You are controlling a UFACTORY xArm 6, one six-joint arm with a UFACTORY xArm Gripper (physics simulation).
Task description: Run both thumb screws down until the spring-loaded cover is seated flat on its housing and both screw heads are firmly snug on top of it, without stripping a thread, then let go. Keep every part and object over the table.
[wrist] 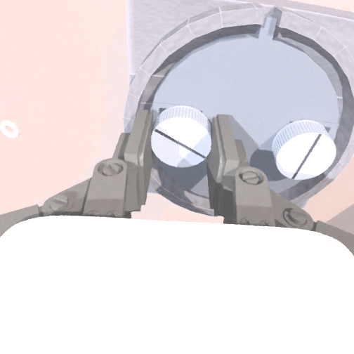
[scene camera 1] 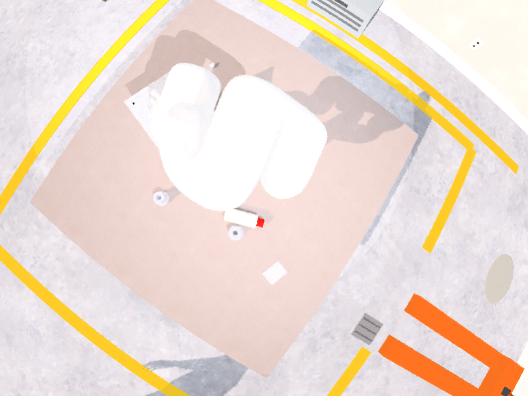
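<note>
The round blue-grey cover (wrist: 235, 75) lies inside the ring wall of the grey housing (wrist: 145, 20) in the wrist view. A corner of the housing (scene camera 1: 140, 107) shows left of the arm in the scene view. My gripper (wrist: 181, 136) is shut on the left thumb screw (wrist: 181, 142), a white knurled head with a dark slot running down to the right. The other thumb screw (wrist: 305, 150) stands free to the right, its slot slanting up to the right. Any gap under the heads or the cover cannot be made out. The arm hides the gripper in the scene view.
The white arm (scene camera 1: 240, 135) covers much of the pink table (scene camera 1: 210, 300). A white cylinder with a red tip (scene camera 1: 241, 218), two small round grey parts (scene camera 1: 160, 198) (scene camera 1: 235, 232) and a white square (scene camera 1: 275, 273) lie on the table. A small part (scene camera 1: 214, 65) is near the back edge.
</note>
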